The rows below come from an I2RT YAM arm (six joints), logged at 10 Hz.
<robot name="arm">
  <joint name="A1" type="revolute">
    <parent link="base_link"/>
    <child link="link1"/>
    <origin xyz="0 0 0.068" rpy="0 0 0"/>
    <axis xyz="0 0 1"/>
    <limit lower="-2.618" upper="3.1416"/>
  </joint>
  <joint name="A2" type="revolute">
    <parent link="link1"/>
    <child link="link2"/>
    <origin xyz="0.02 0.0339 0.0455" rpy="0 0 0"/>
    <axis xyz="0 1 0"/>
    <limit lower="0" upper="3.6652"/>
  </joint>
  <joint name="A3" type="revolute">
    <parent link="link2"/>
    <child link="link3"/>
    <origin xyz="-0.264 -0.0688 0" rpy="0 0 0"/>
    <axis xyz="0 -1 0"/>
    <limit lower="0" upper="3.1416"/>
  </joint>
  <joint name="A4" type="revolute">
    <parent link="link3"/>
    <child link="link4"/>
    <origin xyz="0.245 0.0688 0.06" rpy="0 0 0"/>
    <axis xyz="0 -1 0"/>
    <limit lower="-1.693" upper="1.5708"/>
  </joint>
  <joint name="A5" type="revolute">
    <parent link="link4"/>
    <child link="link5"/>
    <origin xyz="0.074 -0.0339 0.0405" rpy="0 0 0"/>
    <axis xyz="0 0 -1"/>
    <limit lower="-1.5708" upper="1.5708"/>
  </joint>
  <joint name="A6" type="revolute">
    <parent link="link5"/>
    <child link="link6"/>
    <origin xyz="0.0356 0 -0.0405" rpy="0 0 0"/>
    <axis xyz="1 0 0"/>
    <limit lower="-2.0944" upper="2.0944"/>
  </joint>
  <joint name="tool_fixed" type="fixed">
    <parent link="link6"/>
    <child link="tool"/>
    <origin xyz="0 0 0" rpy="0 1.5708 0"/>
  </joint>
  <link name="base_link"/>
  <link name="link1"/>
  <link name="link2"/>
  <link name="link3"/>
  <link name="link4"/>
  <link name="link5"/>
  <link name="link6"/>
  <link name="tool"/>
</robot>
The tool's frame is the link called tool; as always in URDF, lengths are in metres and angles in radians.
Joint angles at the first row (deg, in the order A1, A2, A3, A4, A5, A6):
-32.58 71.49 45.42 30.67 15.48 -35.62
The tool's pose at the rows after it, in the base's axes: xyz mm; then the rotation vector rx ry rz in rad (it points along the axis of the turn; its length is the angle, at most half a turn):
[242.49, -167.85, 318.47, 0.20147, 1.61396, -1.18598]
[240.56, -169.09, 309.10, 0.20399, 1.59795, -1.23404]
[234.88, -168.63, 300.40, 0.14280, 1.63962, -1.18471]
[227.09, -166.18, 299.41, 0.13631, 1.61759, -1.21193]
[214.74, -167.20, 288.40, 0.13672, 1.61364, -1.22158]
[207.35, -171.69, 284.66, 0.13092, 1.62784, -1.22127]
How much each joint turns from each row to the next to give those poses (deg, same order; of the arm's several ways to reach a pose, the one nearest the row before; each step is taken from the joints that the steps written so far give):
-0.04 1.04 0.87 -0.35 1.92 -1.43
-0.26 0.63 -2.39 4.45 1.28 -1.82
-1.07 -1.20 -1.76 -1.96 -4.49 -0.07
-0.47 -1.64 -1.97 1.81 -0.05 -1.13
-1.85 -1.52 -3.68 2.46 -1.54 -0.19
-1.96 -0.66 -0.97 -0.43 -2.01 -0.14

